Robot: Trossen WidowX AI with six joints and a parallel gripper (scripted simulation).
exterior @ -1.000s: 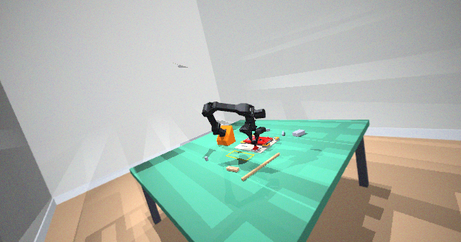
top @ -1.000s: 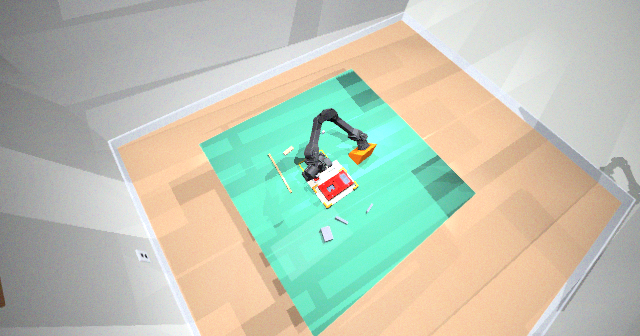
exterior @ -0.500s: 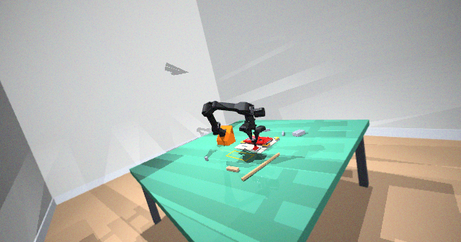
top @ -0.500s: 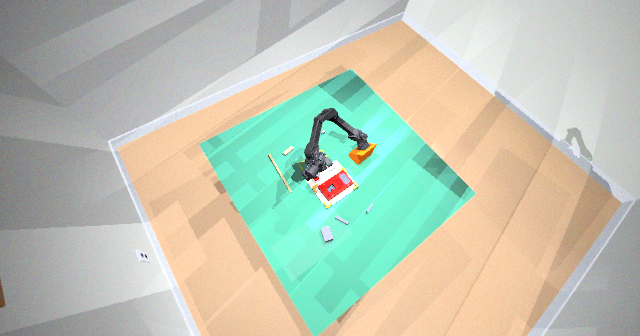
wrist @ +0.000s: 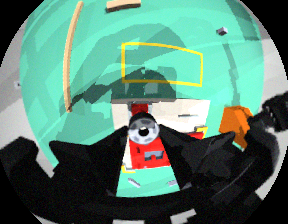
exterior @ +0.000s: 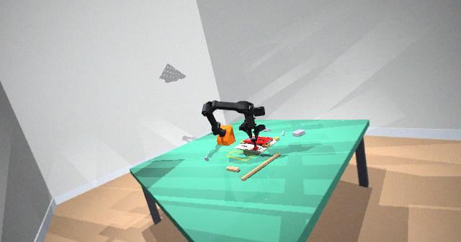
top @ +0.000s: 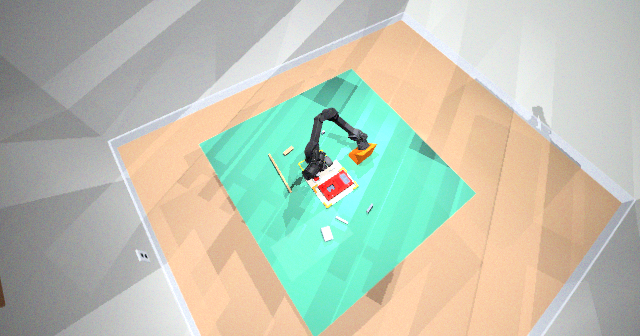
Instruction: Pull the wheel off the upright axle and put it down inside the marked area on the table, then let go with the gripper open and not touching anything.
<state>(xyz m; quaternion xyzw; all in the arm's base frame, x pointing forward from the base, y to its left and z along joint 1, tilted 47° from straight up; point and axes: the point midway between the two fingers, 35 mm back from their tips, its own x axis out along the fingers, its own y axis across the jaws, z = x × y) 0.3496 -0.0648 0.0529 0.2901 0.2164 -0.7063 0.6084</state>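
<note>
My gripper tip is now 40 mm above the upright axle. From my gripper tip the other things lie so: grey wheel (right at my gripper tip); then wooden block (260 mm to the right, 60 mm below); then long wooden stick (180 mm to the right, 140 mm ahead, 70 mm below).
</note>
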